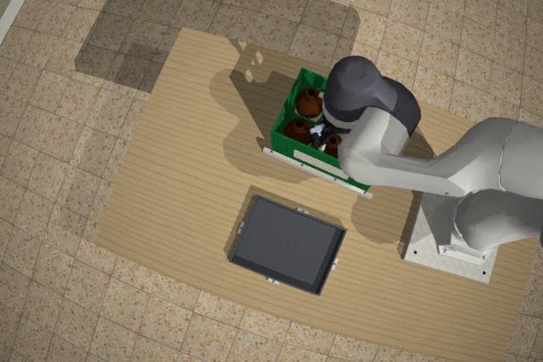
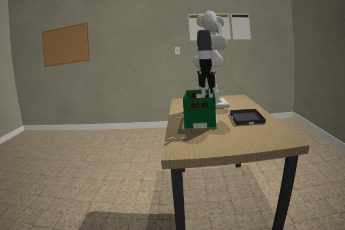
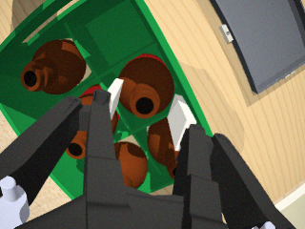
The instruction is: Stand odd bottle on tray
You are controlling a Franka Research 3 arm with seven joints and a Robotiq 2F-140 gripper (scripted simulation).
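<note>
Now: hand 9 cm above the glass bottle. Round my hand: green crate: 9 cm below, 5 cm to the right, 1 cm ahead; dark grey tray: 26 cm to the left, 16 cm below, 3 cm behind.
</note>
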